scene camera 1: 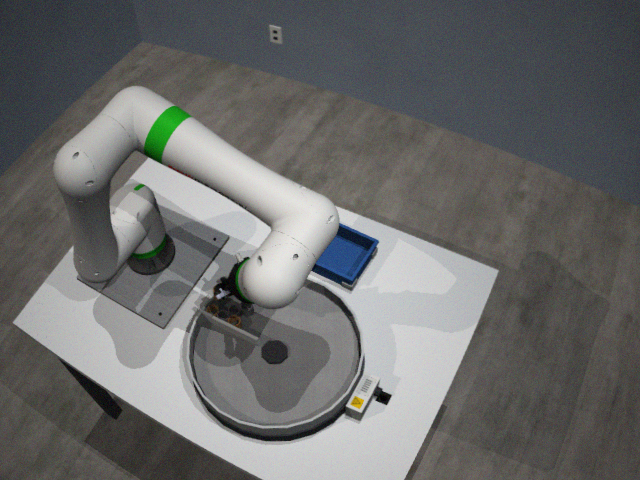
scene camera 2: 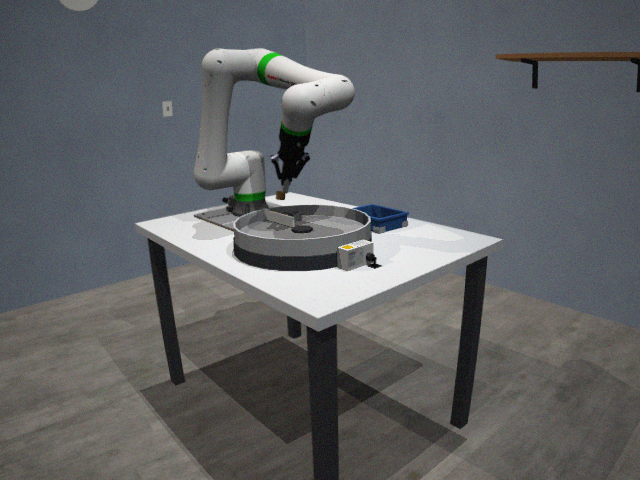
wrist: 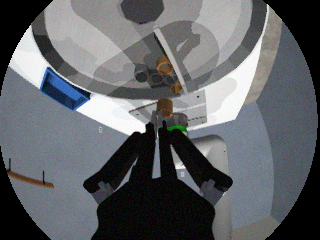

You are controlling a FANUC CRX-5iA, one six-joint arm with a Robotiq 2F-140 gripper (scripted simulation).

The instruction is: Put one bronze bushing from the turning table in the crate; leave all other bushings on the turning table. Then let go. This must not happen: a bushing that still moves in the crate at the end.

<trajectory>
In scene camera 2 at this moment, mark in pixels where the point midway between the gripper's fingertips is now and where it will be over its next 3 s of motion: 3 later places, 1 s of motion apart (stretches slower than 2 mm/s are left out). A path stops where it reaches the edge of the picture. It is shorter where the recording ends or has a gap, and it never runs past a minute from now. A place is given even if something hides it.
The gripper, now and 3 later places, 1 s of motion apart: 284,190; 336,186; 378,184; 378,201
</trajectory>
